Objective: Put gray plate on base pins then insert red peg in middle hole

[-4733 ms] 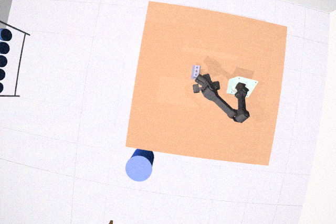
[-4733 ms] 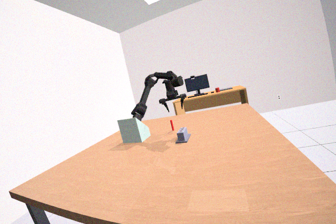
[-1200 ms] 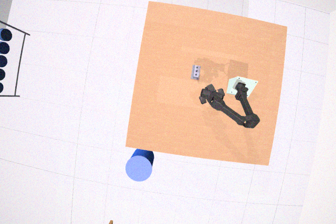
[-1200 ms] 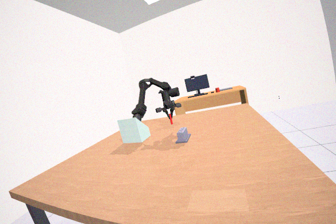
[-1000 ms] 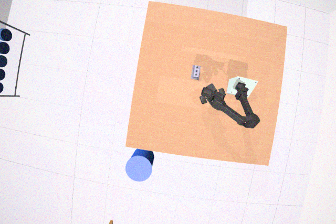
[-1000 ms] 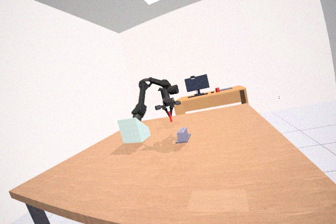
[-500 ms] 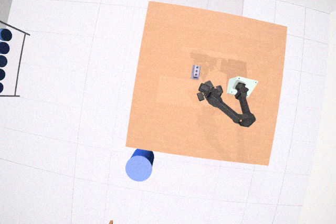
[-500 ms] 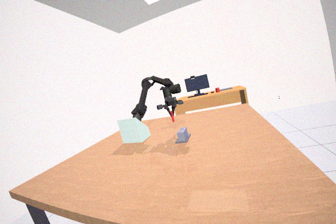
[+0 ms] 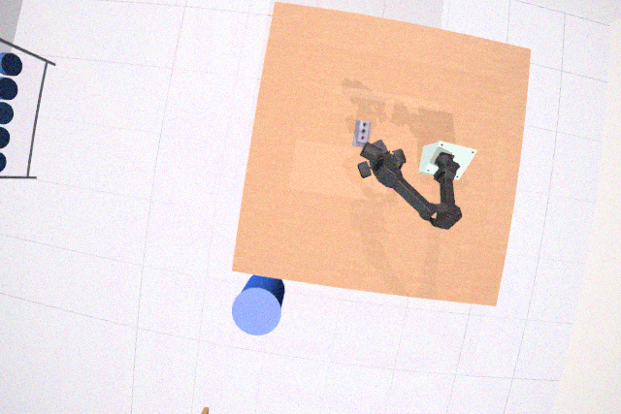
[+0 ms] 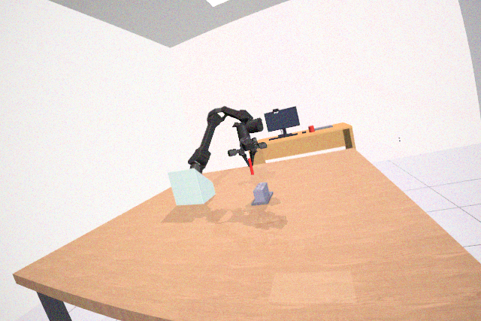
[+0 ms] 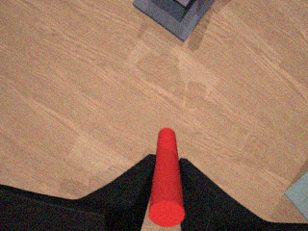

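The gray plate is 8 cm ahead of my gripper tip, 13 cm to the right of it and 7 cm below it. Round my gripper tip: red peg (right at my gripper tip).
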